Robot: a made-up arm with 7 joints. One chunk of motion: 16 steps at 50 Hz.
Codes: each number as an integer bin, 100 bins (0 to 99) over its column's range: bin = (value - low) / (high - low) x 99, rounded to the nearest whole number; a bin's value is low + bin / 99 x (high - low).
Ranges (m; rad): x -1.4..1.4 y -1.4..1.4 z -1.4..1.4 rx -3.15..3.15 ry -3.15..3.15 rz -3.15..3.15
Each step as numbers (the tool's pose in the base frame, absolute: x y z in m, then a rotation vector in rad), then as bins.
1 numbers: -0.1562 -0.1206 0.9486 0.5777 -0.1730 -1.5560
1 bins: 44 45 83 59 47 25
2 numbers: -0.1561 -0.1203 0.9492 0.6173 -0.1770 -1.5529
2 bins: 44 45 83 59 47 25
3 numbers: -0.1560 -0.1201 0.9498 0.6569 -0.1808 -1.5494
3 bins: 44 45 83 60 47 25
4 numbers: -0.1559 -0.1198 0.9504 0.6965 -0.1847 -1.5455
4 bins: 44 45 83 60 47 25
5 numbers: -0.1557 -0.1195 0.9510 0.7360 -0.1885 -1.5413
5 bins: 44 45 83 61 47 25
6 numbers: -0.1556 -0.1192 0.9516 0.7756 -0.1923 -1.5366
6 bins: 44 45 83 62 46 25
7 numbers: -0.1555 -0.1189 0.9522 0.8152 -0.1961 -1.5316
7 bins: 44 45 83 62 46 25
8 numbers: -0.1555 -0.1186 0.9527 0.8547 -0.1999 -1.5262
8 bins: 44 45 83 63 46 26
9 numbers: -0.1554 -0.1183 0.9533 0.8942 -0.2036 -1.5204
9 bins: 44 45 83 64 46 26
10 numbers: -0.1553 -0.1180 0.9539 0.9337 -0.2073 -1.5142
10 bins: 44 45 83 64 46 26
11 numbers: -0.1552 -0.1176 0.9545 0.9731 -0.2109 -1.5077
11 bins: 44 45 83 65 46 26
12 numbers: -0.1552 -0.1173 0.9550 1.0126 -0.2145 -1.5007
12 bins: 44 45 83 65 46 26
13 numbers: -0.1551 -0.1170 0.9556 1.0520 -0.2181 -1.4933
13 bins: 44 45 83 66 46 26
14 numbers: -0.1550 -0.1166 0.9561 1.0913 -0.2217 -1.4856
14 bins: 44 45 83 67 46 26
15 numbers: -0.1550 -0.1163 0.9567 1.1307 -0.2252 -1.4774
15 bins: 44 45 83 67 46 26
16 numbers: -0.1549 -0.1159 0.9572 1.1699 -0.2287 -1.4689
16 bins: 44 45 83 68 46 26
